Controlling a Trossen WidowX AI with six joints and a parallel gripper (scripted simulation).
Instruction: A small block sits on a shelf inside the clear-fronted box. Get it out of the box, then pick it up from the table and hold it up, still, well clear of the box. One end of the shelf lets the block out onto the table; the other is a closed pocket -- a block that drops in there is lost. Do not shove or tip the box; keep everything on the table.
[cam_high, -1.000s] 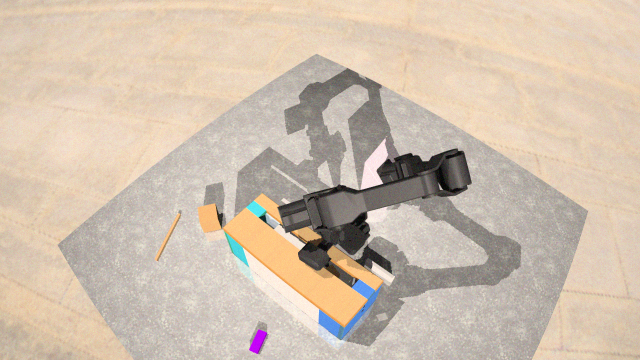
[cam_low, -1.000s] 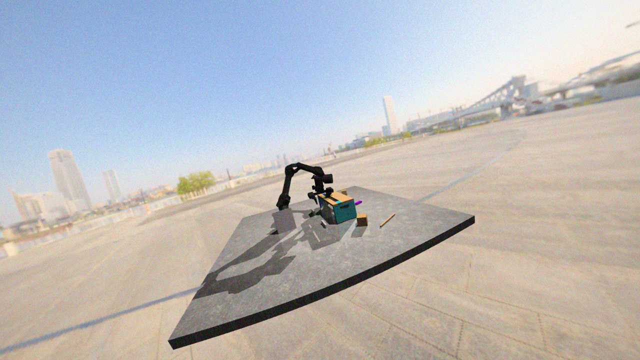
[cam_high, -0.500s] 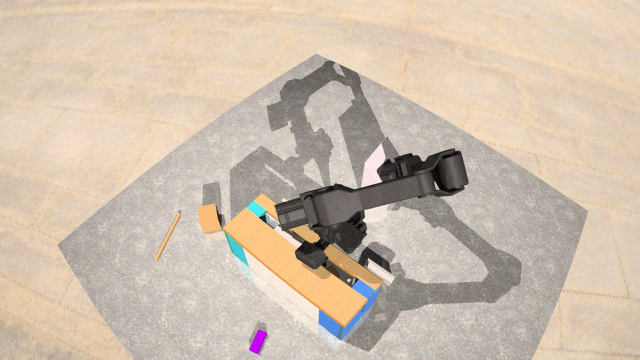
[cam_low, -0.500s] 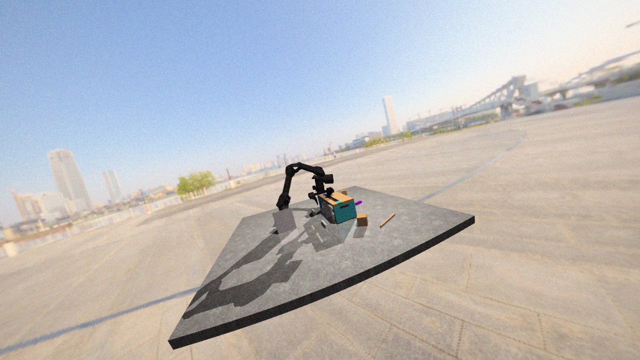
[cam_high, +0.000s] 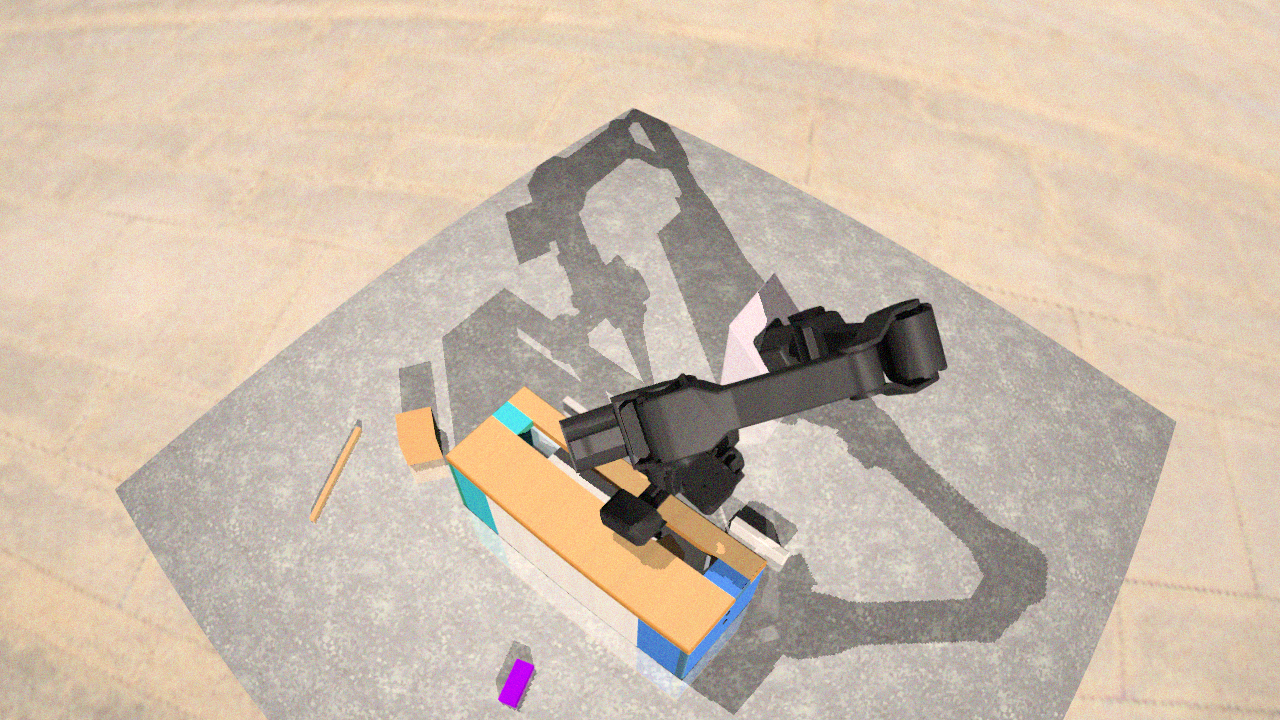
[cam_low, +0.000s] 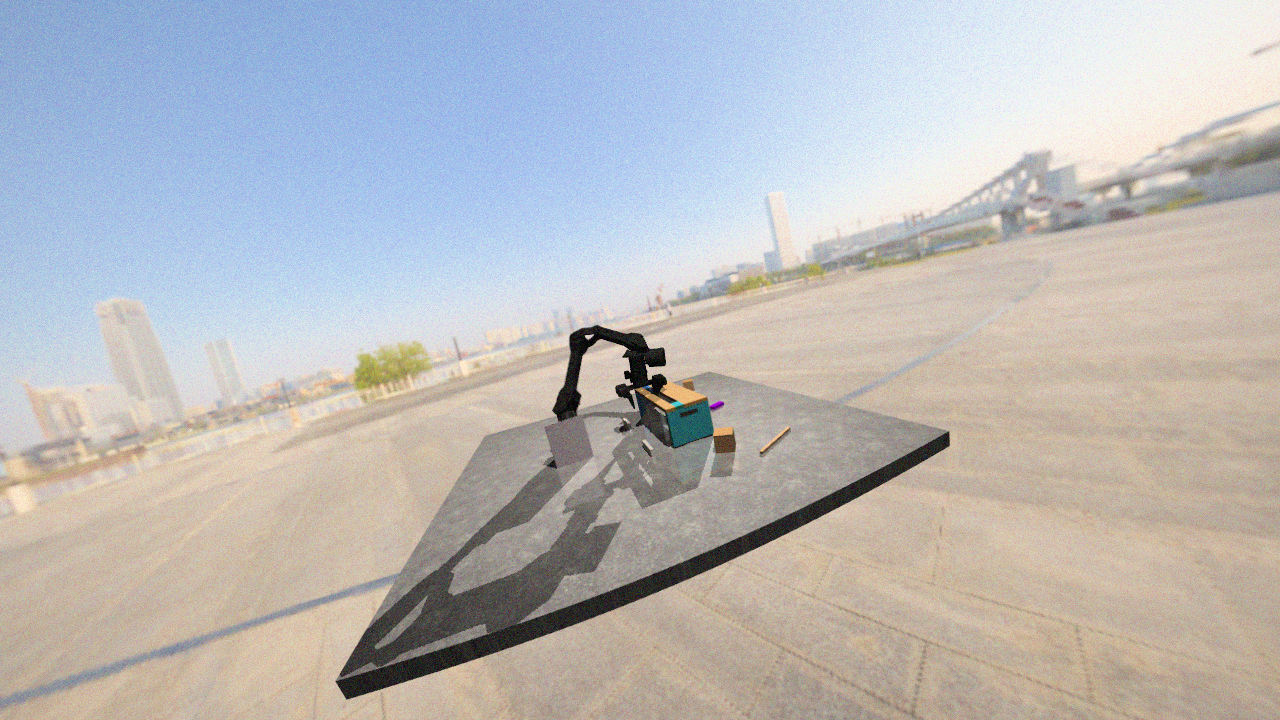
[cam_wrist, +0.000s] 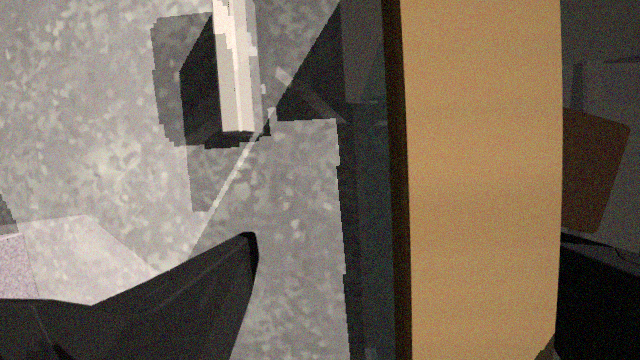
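Right now the tan block is 5 cm ahead of my gripper tip and 2 cm to the left of it. Also, from my gripper tip: thin wooden stick 25 cm ahead, 43 cm to the right, 8 cm below; then tan-topped box 4 cm ahead, 6 cm to the right, 3 cm below.
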